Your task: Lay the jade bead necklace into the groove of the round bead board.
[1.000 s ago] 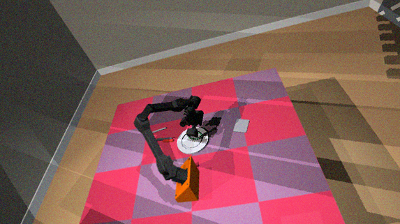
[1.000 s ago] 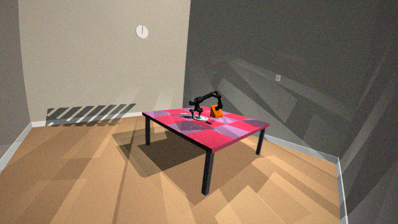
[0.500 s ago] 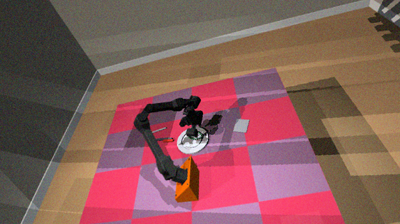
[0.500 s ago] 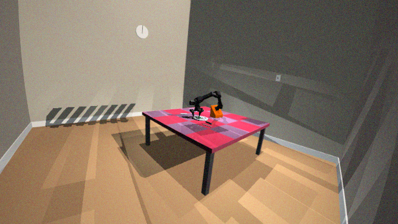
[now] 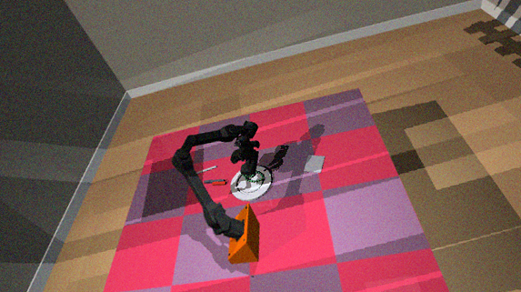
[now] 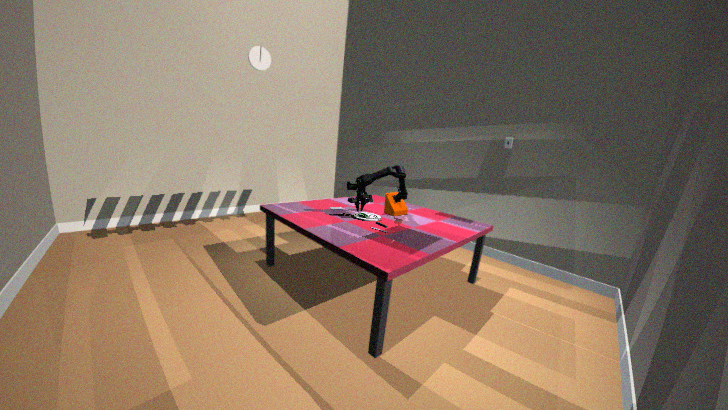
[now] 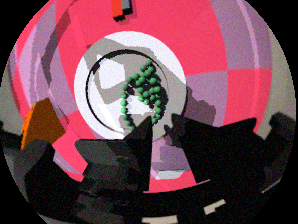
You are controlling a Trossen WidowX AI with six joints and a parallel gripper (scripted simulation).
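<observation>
The round white bead board lies 50 mm behind my gripper tip, 40 mm to the left of it and 30 mm below it. From my gripper tip the other things lie so: red-handled tool (210 mm to the left, 40 mm below); then flat grey pad (280 mm to the right, 40 mm below, 10 mm behind); then thin white rod (280 mm to the left, 100 mm ahead, 40 mm below).
</observation>
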